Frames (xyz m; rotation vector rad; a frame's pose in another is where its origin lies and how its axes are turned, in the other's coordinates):
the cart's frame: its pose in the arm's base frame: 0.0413 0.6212 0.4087 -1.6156 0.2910 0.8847
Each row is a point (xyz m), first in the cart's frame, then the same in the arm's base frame.
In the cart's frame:
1: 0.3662 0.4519 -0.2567
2: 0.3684 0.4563 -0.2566
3: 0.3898 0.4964 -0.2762
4: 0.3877 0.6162 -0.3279
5: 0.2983 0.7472 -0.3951
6: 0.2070 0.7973 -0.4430
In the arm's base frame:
1: 0.1034 0.3695 -0.1718
2: 0.1021 0.3691 -0.1765
3: 0.0989 0.3466 -0.2205
4: 0.0419 0.2672 -0.3070
5: -0.0755 0.1462 -0.3424
6: -0.1507 0.0635 -0.3171

